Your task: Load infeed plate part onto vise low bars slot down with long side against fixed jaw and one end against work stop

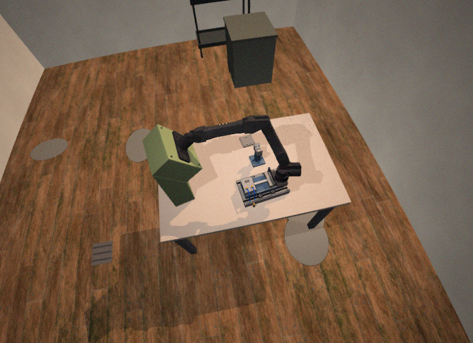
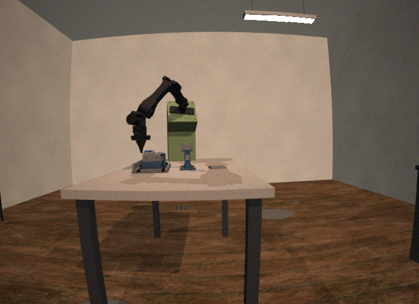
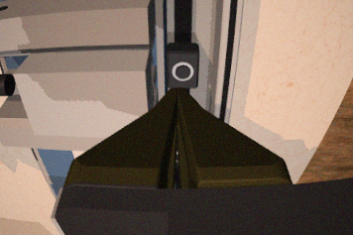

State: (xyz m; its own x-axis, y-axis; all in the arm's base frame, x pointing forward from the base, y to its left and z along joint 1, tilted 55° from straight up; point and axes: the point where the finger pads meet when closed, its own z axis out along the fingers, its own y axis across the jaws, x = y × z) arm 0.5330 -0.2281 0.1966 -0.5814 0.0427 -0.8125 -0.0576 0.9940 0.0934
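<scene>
Right now the part is 4 cm to the left of my hand and 2 cm below it. Also, from my hand: moving jaw: 6 cm to the left, 4 cm behind, 3 cm below; dark work stop rod: 11 cm to the left, 2 cm below, 1 cm behind; grey jaw: 6 cm to the left, 3 cm below, 2 cm ahead.
</scene>
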